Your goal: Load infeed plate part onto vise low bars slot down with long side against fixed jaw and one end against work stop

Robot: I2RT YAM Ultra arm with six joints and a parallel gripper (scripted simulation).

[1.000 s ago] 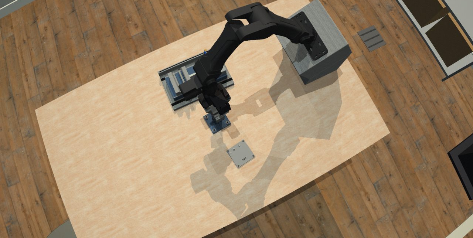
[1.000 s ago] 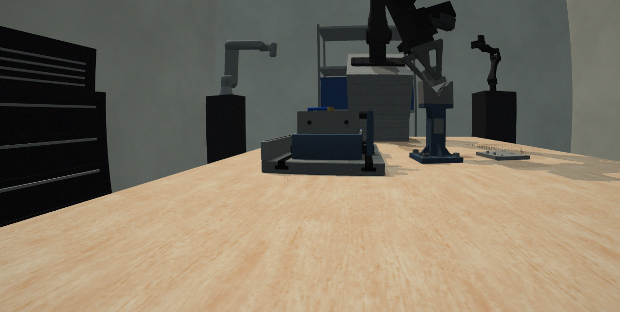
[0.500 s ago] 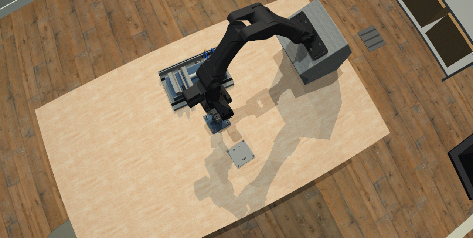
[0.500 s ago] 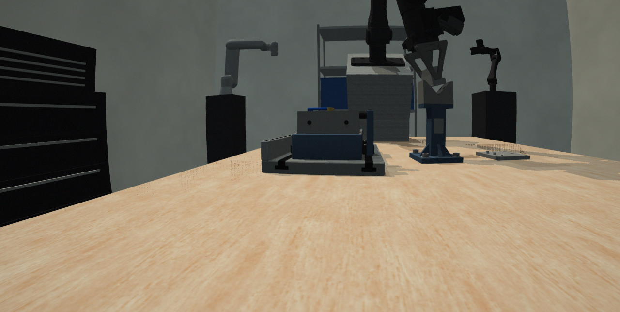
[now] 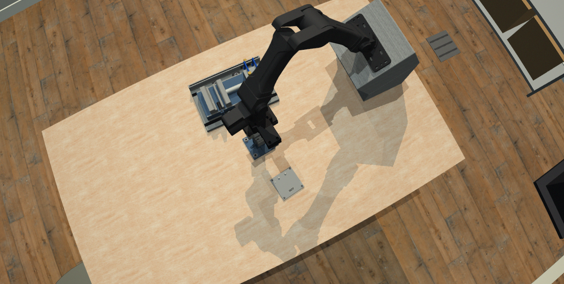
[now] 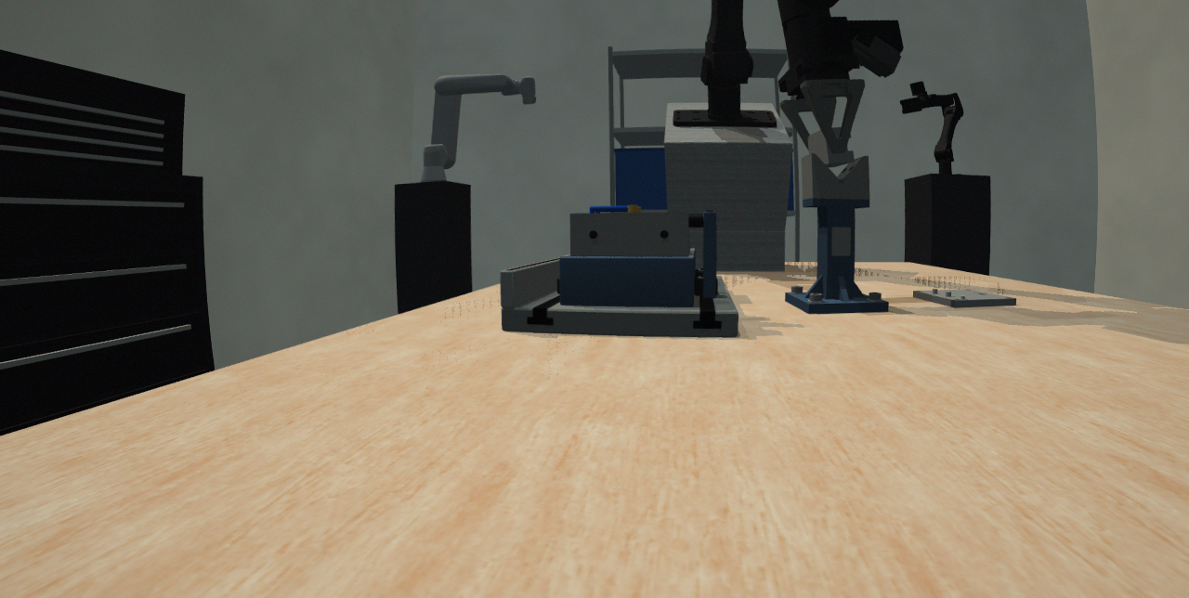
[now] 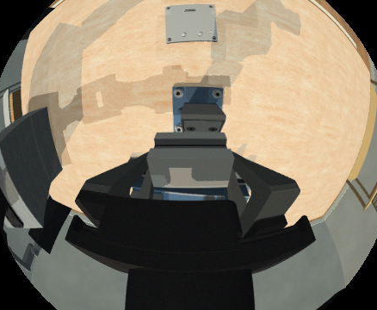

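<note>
Right now the part is 10 mm to the left of my hand. Round my hand: work stop rod 160 mm to the right, 90 mm ahead, 80 mm below; air cylinder 210 mm to the right, 90 mm below, 80 mm behind; vise 210 mm to the right, 130 mm below, 20 mm ahead.
</note>
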